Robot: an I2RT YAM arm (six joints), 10 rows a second.
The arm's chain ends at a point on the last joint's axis. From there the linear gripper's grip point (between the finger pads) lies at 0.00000 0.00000 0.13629 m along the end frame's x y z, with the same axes.
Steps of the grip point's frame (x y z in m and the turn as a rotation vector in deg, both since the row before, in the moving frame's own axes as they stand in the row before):
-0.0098 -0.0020 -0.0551 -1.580 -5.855 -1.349
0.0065 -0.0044 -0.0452 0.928 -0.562 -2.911
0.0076 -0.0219 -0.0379 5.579 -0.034 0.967
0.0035 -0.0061 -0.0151 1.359 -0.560 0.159
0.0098 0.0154 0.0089 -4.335 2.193 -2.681
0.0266 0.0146 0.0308 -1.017 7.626 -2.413
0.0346 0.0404 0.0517 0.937 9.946 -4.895
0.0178 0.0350 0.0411 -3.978 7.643 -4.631
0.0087 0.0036 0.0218 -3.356 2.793 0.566
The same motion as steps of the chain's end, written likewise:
0.0041 -0.0059 -0.0543 -1.580 -5.855 -1.349
0.0079 -0.0022 -0.0452 0.928 -0.562 -2.911
0.0076 -0.0087 -0.0373 5.579 -0.034 0.967
0.0048 -0.0029 -0.0151 1.359 -0.560 0.159
0.0044 0.0052 0.0094 -4.335 2.193 -2.681
0.0085 0.0126 0.0320 -1.017 7.626 -2.413
0.0112 0.0436 0.0538 0.937 9.946 -4.895
-0.0007 0.0263 0.0426 -3.978 7.643 -4.631
0.0021 -0.0044 0.0222 -3.356 2.793 0.566

